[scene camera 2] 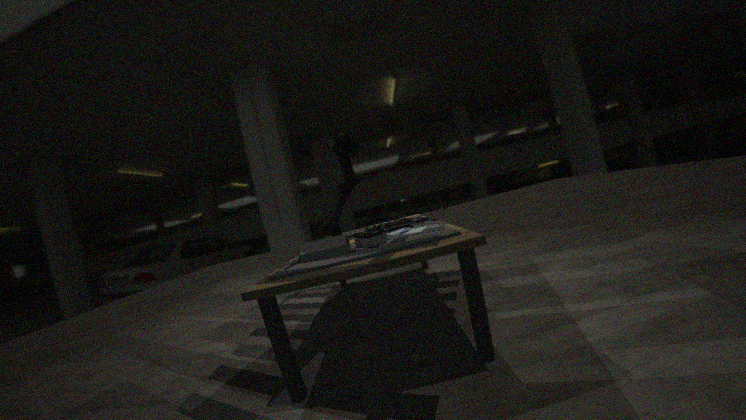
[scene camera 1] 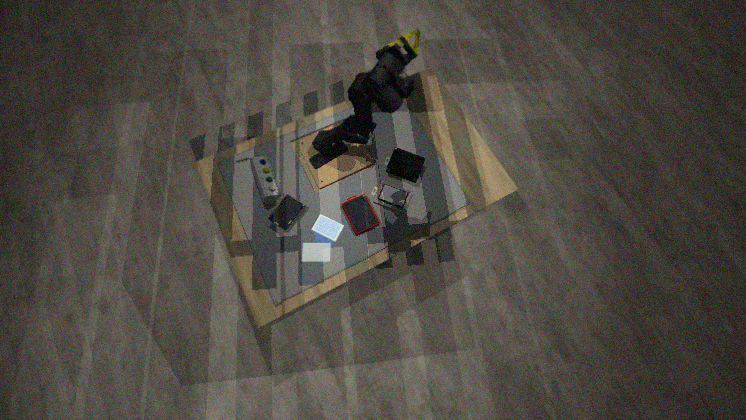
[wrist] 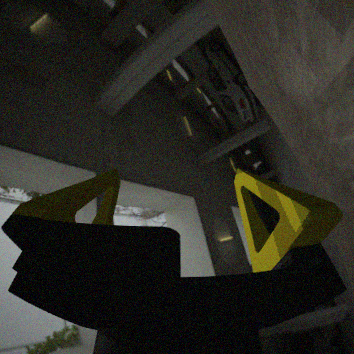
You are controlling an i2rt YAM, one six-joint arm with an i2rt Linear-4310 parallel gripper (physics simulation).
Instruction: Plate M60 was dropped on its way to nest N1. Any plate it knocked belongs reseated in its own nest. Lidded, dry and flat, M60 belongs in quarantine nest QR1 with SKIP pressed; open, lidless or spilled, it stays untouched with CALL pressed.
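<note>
My gripper is open and empty, raised beyond the table's far edge, away from the plates. In scene camera 1, a red-outlined dark nest lies near the table's middle front. A small framed plate is right of it, and a black square piece is behind that plate. A dark piece sits at the left, in front of the button box with blue, yellow, green and white buttons. A pale blue plate-like piece lies left of the red nest. Labels, lids and any spill cannot be read, so M60 cannot be identified.
A wooden board lies partly under the arm. A white card lies near the front. The grey mat covers much of the wooden table. Scene camera 2 is very dark.
</note>
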